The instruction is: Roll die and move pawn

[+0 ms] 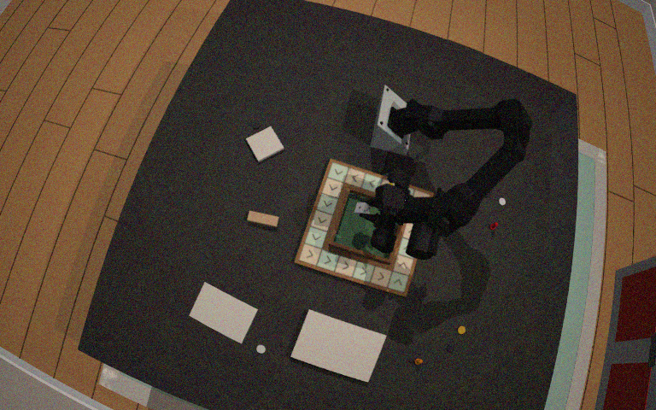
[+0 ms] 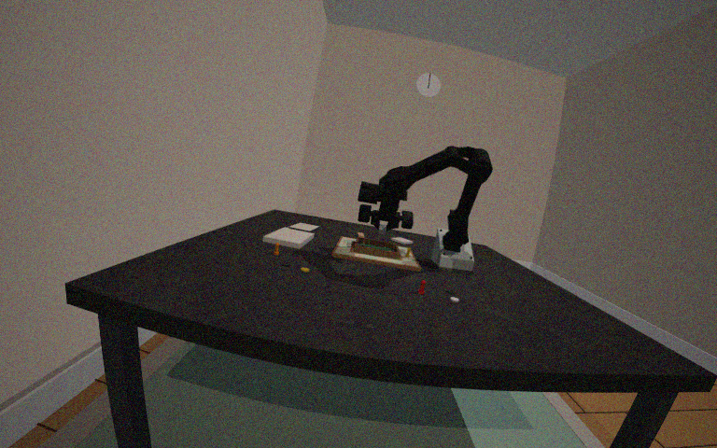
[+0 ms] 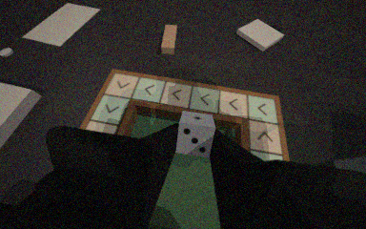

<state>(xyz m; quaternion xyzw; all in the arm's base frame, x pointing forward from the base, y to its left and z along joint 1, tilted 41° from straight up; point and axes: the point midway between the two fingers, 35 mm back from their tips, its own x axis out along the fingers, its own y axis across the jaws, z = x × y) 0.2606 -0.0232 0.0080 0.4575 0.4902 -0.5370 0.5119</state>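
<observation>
The yellow pawn lies 10 cm behind my gripper tip, 6 cm to the left of it and 6 cm below it. The rest, counted from my gripper tip: green tray 1 cm ahead, 3 cm to the left, 8 cm below; white die right at my gripper tip; wooden block 6 cm ahead, 22 cm to the right, 8 cm below.
</observation>
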